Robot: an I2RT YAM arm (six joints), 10 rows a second.
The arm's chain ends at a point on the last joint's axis. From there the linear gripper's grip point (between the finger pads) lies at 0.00 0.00 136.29 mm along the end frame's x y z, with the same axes.
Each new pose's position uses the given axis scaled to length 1; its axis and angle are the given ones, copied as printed.
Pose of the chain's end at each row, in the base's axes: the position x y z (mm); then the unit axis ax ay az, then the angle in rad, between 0 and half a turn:
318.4, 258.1, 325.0, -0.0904, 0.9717, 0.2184, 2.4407
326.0, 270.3, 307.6, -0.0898, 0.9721, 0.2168, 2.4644
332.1, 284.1, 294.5, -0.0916, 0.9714, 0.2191, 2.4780
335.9, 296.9, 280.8, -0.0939, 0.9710, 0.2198, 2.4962
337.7, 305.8, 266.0, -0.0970, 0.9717, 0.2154, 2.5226
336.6, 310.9, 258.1, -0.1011, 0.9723, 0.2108, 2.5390
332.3, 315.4, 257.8, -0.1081, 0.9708, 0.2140, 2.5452
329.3, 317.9, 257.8, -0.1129, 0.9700, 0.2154, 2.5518
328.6, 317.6, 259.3, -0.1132, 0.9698, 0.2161, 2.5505
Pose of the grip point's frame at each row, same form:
399.1, 317.1, 232.3, -0.0904, 0.9717, 0.2184, 2.4407
404.3, 329.1, 212.8, -0.0898, 0.9721, 0.2168, 2.4644
408.8, 343.6, 198.8, -0.0916, 0.9714, 0.2191, 2.4780
410.4, 356.9, 183.8, -0.0939, 0.9710, 0.2198, 2.4962
409.4, 365.2, 166.5, -0.0970, 0.9717, 0.2154, 2.5226
406.4, 369.7, 156.9, -0.1011, 0.9723, 0.2108, 2.5390
400.9, 375.4, 156.4, -0.1081, 0.9708, 0.2140, 2.5452
396.8, 378.6, 156.1, -0.1129, 0.9700, 0.2154, 2.5518
396.2, 378.5, 157.8, -0.1132, 0.9698, 0.2161, 2.5505

